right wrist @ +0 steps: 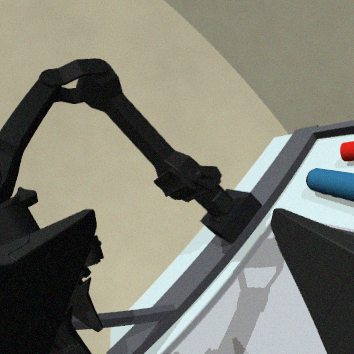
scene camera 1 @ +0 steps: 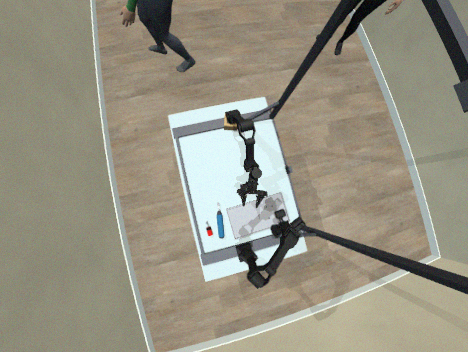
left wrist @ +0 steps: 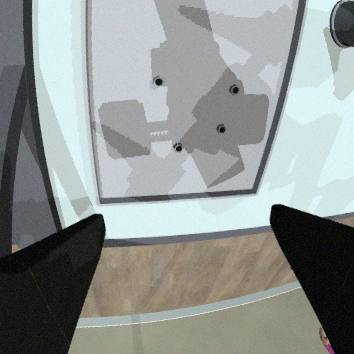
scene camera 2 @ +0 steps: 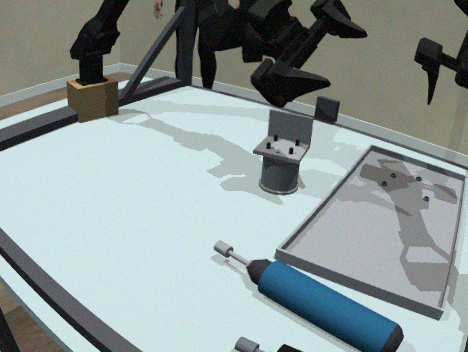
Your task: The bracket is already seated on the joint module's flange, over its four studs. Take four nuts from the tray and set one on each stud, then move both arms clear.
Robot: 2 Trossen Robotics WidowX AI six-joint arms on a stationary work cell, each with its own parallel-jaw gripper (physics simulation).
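Places are measured from the left arm's base along level axes (x left, y down, z back), in millimetres.
Pixels of known places: left gripper, fingertip midpoint: (right wrist: 96,344) (scene camera 1: 281,219) (left wrist: 188,218) (scene camera 2: 450,114); right gripper, fingertip midpoint: (right wrist: 184,218) (scene camera 1: 249,207) (scene camera 2: 348,57); left arm's base, origin of the base link: (right wrist: 222,207) (scene camera 1: 245,253); right arm's base, origin of the base link: (scene camera 1: 231,119) (scene camera 2: 91,80).
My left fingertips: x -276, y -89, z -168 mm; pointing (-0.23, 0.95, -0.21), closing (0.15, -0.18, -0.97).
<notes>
Ahead of a thing's pixels: the offset from my left fingertips to its top centre. "*": to the spot under its first point.
The grey bracket (scene camera 2: 291,129) sits on the dark joint module {dx +158, dy +75, dz -233 mm} (scene camera 2: 280,175), its studs {dx +179, dy +75, dz -247 mm} (scene camera 2: 268,145) standing bare. The module's edge also shows in the left wrist view (left wrist: 344,24) at top right. Several small nuts {dx -3, dy +140, dz -79 mm} (scene camera 2: 393,175) (left wrist: 221,129) lie apart in the far part of the grey tray {dx +112, dy +134, dz -40 mm} (scene camera 2: 320,245) (left wrist: 150,199). My left gripper (left wrist: 188,218) is open and empty, raised above the tray's far end; in scene camera 2 it is cut off at the right edge. My right gripper (scene camera 1: 251,204) (scene camera 2: 348,59) (right wrist: 184,218) is open and empty, high above and behind the bracket.
A blue driver {* dx +386, dy +109, dz -57 mm} (scene camera 1: 220,224) (scene camera 2: 325,305) (right wrist: 331,183) lies beside the tray's near edge. A smaller red tool {dx +472, dy +115, dz -48 mm} (scene camera 1: 209,231) (right wrist: 348,151) lies beside it. A wooden block {dx +134, dy +69, dz -743 mm} (scene camera 2: 95,102) carries the right arm's base. Dark frame rails edge the table.
</notes>
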